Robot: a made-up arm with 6 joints.
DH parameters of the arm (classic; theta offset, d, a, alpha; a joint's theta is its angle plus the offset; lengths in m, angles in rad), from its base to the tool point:
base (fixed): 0 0 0 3.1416
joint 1: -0.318 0 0.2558 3.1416
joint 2: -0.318 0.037 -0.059 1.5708
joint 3: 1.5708 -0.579 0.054 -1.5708
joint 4: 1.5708 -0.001 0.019 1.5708
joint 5: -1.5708 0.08 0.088 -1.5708
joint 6: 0 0.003 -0.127 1.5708
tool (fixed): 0 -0.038 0 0
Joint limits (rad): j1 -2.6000..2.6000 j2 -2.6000..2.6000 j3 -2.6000..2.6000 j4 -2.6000..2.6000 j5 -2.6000..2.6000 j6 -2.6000..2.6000
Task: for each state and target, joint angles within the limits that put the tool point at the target. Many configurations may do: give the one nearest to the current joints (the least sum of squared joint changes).
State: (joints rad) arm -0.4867 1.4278 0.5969 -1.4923 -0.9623 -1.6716
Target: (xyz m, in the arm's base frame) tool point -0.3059 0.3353 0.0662
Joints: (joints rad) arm -0.0630 1.1801 0.6824 -1.3559 -0.8578 -1.8136
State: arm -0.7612 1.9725 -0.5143 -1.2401 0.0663 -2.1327
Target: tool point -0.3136 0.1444 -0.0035
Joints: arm -0.1021 1.6830 -0.4083 -1.1995 -0.2176 -2.6000
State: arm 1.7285 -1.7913 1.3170 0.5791 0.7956 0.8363
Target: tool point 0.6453 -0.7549 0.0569
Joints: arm 1.2532 -1.4784 1.4177 0.6944 0.7865 1.0485
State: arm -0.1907 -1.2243 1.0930 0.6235 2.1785 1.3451
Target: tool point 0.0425 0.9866 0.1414
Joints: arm -0.7680 -0.9667 0.9047 0.5914 2.1487 1.4510
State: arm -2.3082 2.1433 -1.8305 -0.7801 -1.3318 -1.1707
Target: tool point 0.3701 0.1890 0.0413
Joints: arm -2.2478 2.4007 -1.9142 -0.8907 -1.5542 -1.2334
